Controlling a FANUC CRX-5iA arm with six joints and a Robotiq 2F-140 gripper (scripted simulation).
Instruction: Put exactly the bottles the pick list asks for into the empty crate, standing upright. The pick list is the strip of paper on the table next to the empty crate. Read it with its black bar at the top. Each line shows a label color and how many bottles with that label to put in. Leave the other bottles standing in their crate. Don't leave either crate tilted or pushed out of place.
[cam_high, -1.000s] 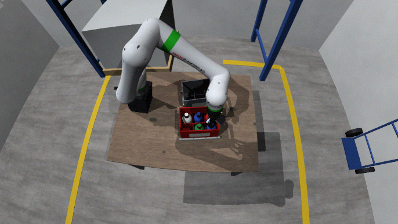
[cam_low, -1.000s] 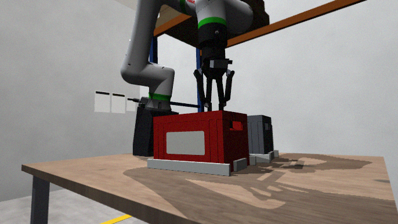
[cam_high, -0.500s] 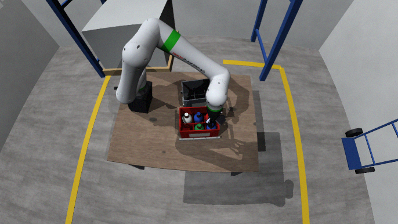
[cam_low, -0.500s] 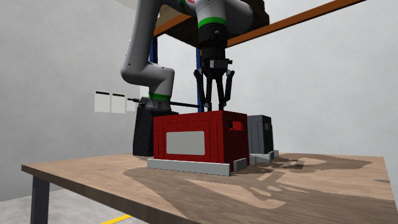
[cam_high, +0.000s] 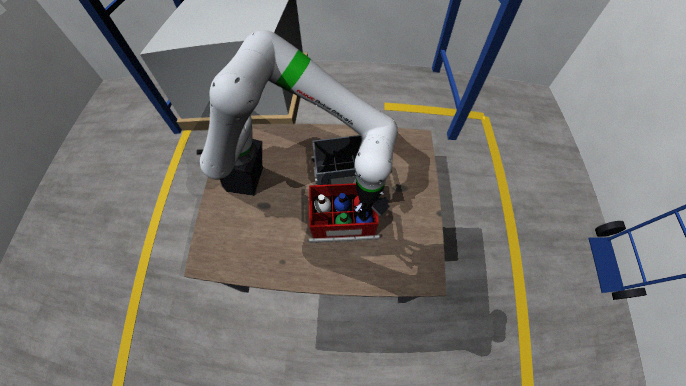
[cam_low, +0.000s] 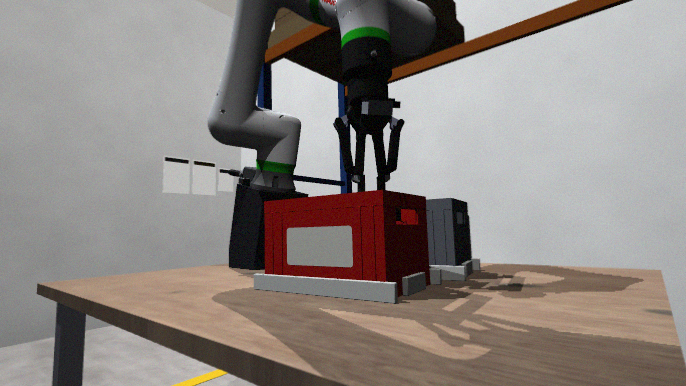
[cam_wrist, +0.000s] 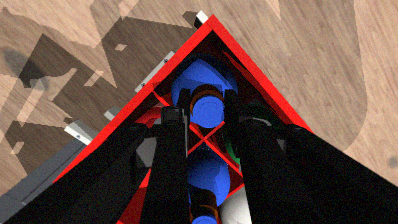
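Now: hand 8 cm above the blue bottle. The rest, counted from my hand: red crate (9 cm below, 8 cm behind, 5 cm to the left); red bottle (9 cm to the left, 9 cm below, 1 cm ahead); green bottle (9 cm below, 9 cm behind, 1 cm to the left).
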